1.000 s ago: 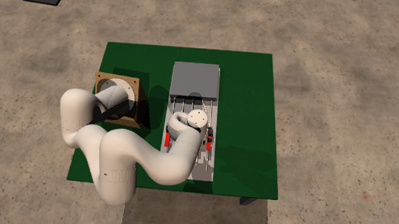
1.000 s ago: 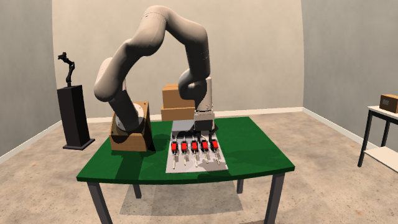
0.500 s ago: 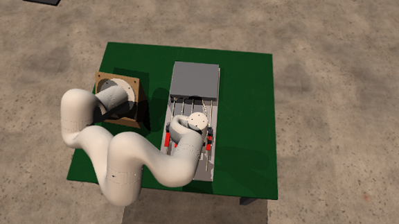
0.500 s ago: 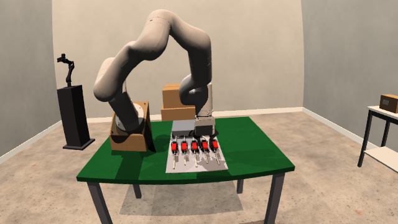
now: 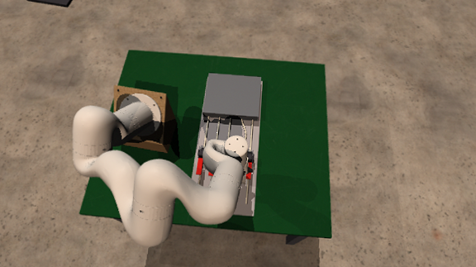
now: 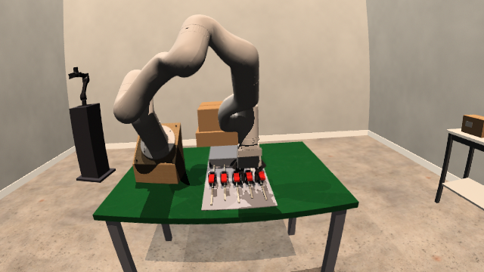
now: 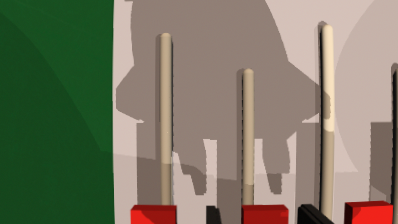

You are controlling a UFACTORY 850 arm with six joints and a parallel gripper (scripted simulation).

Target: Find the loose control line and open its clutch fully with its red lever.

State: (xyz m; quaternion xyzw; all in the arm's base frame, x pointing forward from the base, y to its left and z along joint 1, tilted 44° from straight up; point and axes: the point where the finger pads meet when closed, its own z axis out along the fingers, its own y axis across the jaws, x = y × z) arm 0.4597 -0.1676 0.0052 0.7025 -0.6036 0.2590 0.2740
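The pale plate is 7 cm to the right of my hand, 5 cm below it and 5 cm behind it.
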